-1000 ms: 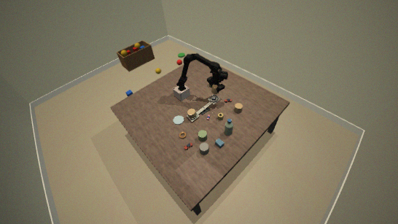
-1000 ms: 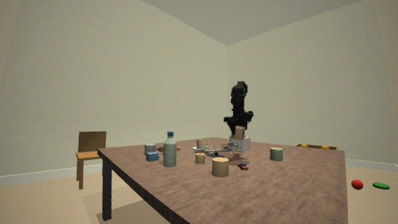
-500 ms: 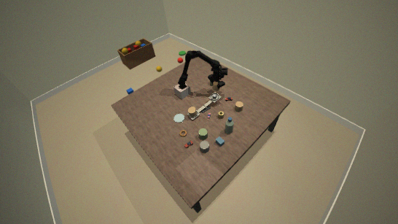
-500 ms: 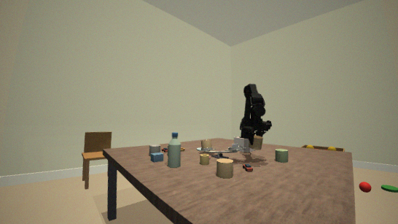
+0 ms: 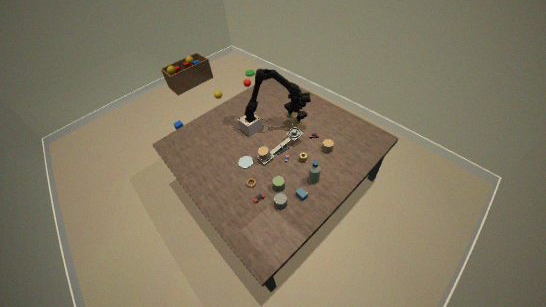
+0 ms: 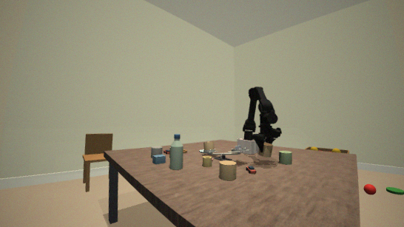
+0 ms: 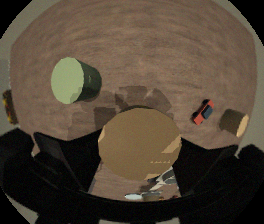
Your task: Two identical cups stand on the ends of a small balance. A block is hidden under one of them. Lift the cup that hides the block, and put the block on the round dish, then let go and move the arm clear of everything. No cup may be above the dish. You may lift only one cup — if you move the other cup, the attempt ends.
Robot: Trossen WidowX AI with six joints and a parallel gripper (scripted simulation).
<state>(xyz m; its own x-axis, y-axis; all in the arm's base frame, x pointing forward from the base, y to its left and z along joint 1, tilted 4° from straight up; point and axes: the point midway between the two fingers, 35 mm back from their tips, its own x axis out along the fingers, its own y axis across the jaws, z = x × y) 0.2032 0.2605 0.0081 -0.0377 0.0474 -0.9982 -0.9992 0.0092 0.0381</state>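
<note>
Right now the grey-blue block is 11 cm to the right of my gripper tip, 11 cm ahead of it and 2 cm above it. Also, from my gripper tip: small balance 23 cm to the right, 11 cm ahead, 5 cm below; tan cup 2 cm to the left, 1 cm above; yellow ring 27 cm ahead, 18 cm to the right, 5 cm below.
</note>
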